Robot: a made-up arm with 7 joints.
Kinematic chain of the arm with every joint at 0, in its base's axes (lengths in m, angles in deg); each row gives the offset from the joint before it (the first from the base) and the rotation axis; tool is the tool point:
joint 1: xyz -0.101 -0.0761 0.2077 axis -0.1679 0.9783 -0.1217
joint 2: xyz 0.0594 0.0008 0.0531 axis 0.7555 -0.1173 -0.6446
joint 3: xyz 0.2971 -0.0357 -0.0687 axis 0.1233 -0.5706 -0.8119
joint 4: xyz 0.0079 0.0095 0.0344 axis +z
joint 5: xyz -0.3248 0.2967 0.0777 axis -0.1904 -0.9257 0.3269
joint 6: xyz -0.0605 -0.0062 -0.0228 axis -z
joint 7: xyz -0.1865 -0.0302 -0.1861 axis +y
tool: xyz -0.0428 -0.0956 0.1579
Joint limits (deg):
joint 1: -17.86..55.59
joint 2: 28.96..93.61
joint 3: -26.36..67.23
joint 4: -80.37..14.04
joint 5: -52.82..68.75
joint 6: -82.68..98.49
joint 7: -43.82..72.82
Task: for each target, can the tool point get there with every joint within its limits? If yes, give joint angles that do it. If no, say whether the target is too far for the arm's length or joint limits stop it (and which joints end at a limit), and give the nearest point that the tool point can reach.
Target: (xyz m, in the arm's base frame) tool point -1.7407 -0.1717 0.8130
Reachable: no: too far | nearest point -0.6204 -0.1287 0.4693 | short by 1.173 m
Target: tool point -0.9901 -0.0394 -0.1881
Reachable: no: joint limits stop it (at a limit: joint 1, joint 2, joint 3, joint 4, joint 7) | nearest point -0.5603 -0.0658 0.1352 | short by 0.538 m
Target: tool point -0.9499 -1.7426 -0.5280
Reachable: no: too far | nearest point -0.2368 -1.0111 -0.0752 | short by 1.117 m
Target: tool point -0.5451 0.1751 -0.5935
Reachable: no: joint limits stop it (at a limit: joint 1, joint 2, joint 4, joint 7) | nearest point -0.1410 0.1858 -0.2862 | short by 0.508 m
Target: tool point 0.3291 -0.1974 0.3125
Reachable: yes | joints 14.59 79.41 43.34 -33.26 34.35 -54.22 29.97
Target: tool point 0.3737 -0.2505 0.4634
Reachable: yes | joints -7.98 67.23 46.68 -51.33 13.84 -58.07 48.81
